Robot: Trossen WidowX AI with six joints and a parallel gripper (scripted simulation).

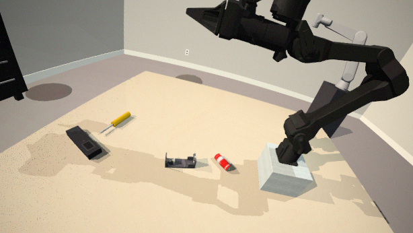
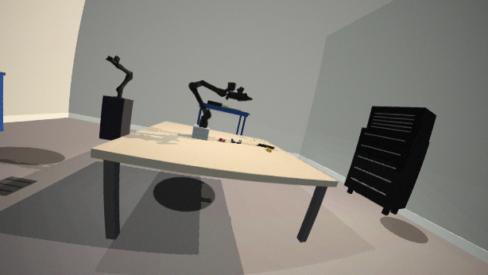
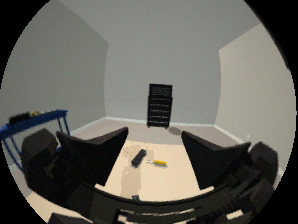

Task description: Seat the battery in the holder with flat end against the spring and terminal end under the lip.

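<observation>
My gripper tip is 170 mm past the battery and 400 mm above it. From my gripper tip the other things lie so: black remote-like block: 290 mm ahead, 90 mm to the left, 400 mm below; yellow-handled screwdriver: 260 mm ahead, 40 mm to the right, 400 mm below.
</observation>
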